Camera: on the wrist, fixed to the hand. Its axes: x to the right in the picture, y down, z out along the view.
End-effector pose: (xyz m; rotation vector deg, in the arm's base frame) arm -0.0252 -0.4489 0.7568 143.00 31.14 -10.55
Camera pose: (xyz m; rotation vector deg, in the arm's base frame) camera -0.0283 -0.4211 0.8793 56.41 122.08 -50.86
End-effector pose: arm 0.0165 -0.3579 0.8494 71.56 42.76 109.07
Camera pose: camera -0.0963 -0.4085 0.8266 13.25 44.59 21.21
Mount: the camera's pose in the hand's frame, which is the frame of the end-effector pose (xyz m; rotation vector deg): -0.0234 0.0398 -0.1169 -22.45 -15.84 -98.97
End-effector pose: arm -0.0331 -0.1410 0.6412 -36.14 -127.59 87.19
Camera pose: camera 0.0549 -0.0513 0.6435 71.17 -113.13 13.14
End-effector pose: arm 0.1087 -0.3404 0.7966 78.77 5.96 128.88
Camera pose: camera 0.0028 -0.3637 0.7330 41.18 27.91 32.86
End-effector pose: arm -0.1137 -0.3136 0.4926 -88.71 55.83 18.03
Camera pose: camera -0.1945 -0.4083 0.5099 -118.02 -48.33 -30.85
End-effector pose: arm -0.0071 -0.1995 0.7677 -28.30 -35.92 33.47
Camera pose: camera 0.0409 -0.2144 0.6525 -4.89 -66.80 -65.52
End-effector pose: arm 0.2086 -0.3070 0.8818 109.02 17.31 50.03
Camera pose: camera 0.1055 -0.2597 0.9360 44.89 69.11 -27.55
